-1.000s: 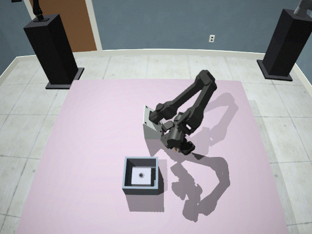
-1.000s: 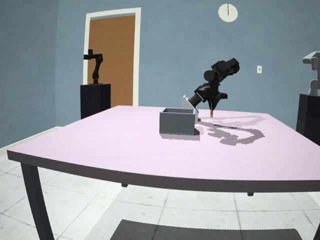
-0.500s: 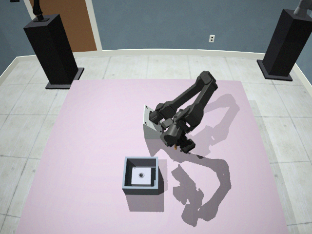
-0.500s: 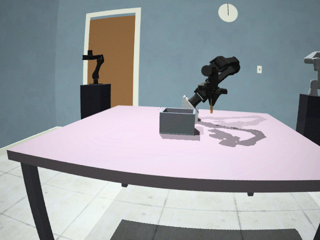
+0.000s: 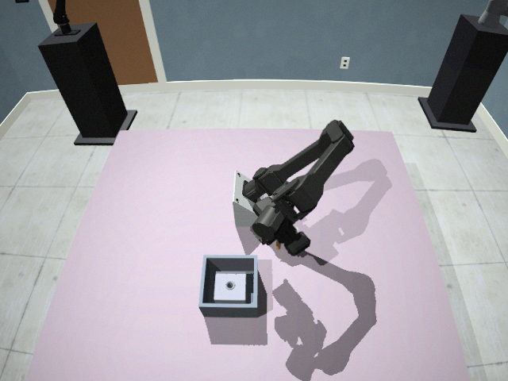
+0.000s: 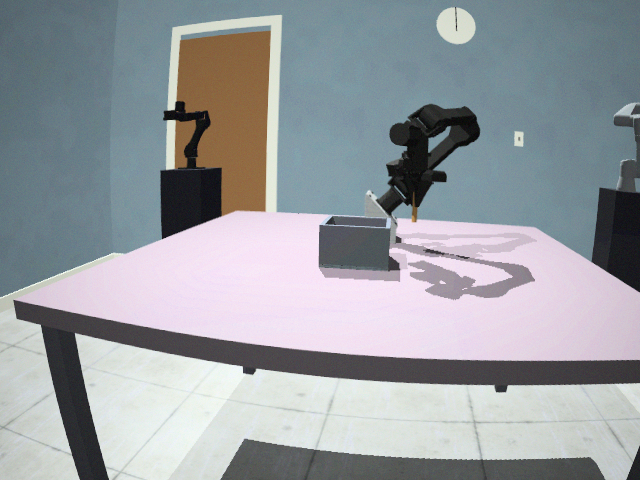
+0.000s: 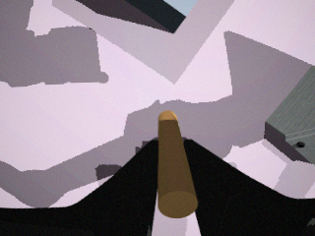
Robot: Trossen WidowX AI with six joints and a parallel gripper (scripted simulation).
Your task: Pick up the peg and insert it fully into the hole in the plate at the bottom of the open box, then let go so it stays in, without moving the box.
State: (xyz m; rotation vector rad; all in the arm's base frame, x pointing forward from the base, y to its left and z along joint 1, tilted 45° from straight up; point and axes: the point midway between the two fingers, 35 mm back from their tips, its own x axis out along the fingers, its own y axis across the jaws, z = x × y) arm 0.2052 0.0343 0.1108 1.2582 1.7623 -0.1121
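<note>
Right now the pale plate is 140 mm to the right of my hand, 120 mm below it and 120 mm ahead of it. Also, from my hand: peg (40 mm below); then grey box (140 mm to the right, 140 mm below, 120 mm ahead).
</note>
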